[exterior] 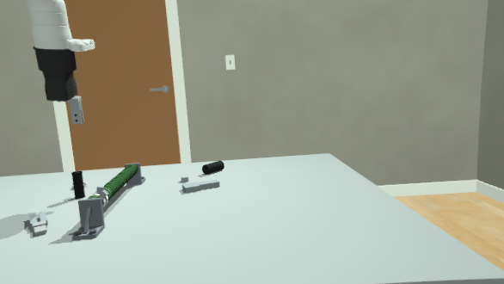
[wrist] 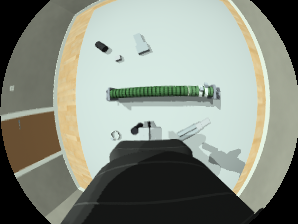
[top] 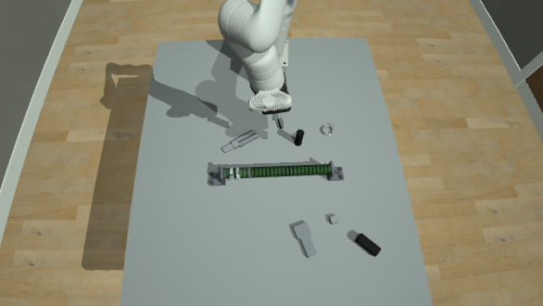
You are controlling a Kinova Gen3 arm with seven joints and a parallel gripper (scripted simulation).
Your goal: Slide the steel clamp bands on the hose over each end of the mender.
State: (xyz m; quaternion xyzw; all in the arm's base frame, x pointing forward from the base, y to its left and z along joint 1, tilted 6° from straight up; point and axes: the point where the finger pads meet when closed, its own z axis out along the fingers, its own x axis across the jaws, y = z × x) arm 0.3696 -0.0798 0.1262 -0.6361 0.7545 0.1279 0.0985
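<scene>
Now: hand 8 cm past the grey stepped tool, 12 cm to the left of it and 22 cm above it. Also, from my hand: small grey cube 25 cm ahead, 12 cm to the left, 22 cm below; then black cylinder 4 cm behind, 9 cm to the left, 19 cm below.
</scene>
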